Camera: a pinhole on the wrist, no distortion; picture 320 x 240 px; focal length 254.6 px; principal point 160.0 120.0 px. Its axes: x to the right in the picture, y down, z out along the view. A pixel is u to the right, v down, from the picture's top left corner.
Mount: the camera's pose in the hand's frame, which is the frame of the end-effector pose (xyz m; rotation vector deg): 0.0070 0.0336 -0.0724 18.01 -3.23 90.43
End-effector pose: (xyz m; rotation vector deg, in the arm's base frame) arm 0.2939 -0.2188 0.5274 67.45 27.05 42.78
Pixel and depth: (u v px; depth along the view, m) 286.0 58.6 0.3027
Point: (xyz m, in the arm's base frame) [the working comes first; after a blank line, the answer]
In the camera's frame: 0.1498 -0.0730 0.3027

0.5154 -0.2593 0.7190
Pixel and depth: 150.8 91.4 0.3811
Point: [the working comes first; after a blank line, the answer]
In the camera's frame: -0.0138 -0.0428 0.3811

0.5813 -0.3330 0.5639
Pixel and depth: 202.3 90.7 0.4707
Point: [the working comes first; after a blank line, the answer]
In the camera's frame: 0.0782 -0.0542 0.4707

0.6522 -0.3693 0.6653
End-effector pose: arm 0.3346 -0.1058 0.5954 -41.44 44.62 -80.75
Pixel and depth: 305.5 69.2 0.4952
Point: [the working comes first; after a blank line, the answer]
In the camera's frame: 0.2830 -0.0988 0.4952

0.8214 -0.2918 0.6815
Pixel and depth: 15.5 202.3 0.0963
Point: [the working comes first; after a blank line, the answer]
In the camera's frame: -0.0547 0.0311 0.0963

0.3202 -0.0998 0.6379
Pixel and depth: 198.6 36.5 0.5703
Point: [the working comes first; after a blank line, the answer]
In the camera's frame: 0.0865 -0.1870 0.5703

0.7156 -0.3993 0.8527
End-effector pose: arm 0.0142 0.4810 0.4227 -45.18 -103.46 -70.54
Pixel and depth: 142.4 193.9 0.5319
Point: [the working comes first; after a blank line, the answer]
In the camera's frame: -0.0368 0.1544 0.5319

-0.1860 0.8611 0.2182
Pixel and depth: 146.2 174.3 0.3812
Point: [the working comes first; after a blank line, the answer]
In the camera's frame: -0.0207 0.0813 0.3812

-0.1247 0.7381 0.3153
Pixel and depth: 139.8 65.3 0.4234
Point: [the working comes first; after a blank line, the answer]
In the camera's frame: -0.0336 -0.0910 0.4234

-0.2270 0.7524 0.4600
